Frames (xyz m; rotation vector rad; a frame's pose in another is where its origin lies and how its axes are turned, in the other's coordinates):
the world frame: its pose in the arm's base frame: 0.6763 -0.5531 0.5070 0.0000 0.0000 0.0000
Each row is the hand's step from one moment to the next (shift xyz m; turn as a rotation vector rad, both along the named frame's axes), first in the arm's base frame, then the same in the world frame.
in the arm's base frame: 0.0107 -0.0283 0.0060 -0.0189 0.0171 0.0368
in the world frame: 0.0107 -0.0283 0.0060 -0.0189 0.0171 0.0368
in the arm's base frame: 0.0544 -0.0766 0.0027 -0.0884 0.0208 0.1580
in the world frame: 0.0544 -0.0766 0.0027 -0.0884 0.0208 0.1580
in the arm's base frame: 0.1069 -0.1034 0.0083 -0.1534 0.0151 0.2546
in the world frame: 0.1069 -0.1034 0.0083 -0.1534 0.0151 0.2546
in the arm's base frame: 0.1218 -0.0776 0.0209 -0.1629 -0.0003 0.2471
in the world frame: 0.1218 -0.0776 0.0209 -0.1629 -0.0003 0.2471
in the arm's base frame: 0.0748 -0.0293 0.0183 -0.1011 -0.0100 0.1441
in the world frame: 0.0748 -0.0293 0.0183 -0.1011 -0.0100 0.1441
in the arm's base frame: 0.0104 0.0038 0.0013 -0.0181 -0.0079 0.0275
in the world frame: 0.0104 0.0038 0.0013 -0.0181 -0.0079 0.0275
